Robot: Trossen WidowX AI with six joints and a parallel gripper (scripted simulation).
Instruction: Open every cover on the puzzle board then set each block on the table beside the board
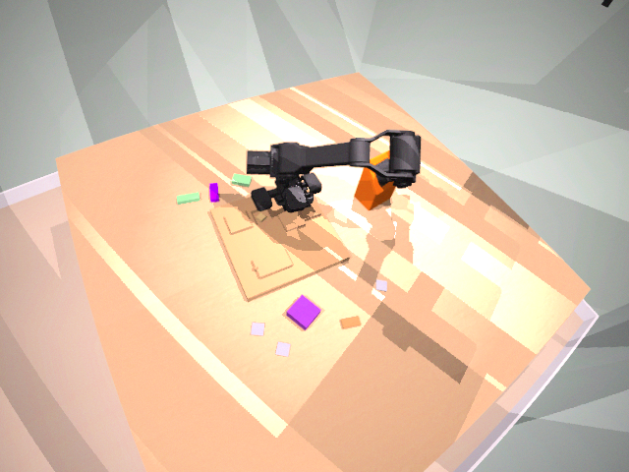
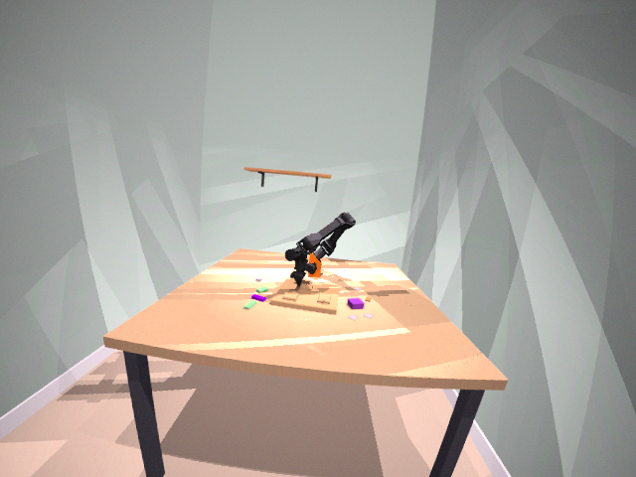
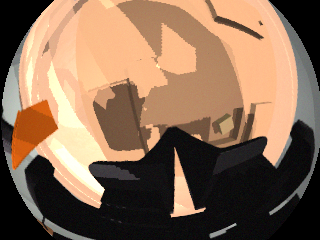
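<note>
The tan puzzle board is 50 mm ahead of my gripper tip and 50 mm to the left of it. The rest, counted from my gripper tip: orange block: 70 mm ahead, 360 mm to the left, 20 mm below; purple block: 130 mm ahead, 190 mm to the right, 20 mm below; mint-green block: 200 mm ahead, 210 mm to the right, 20 mm below.
</note>
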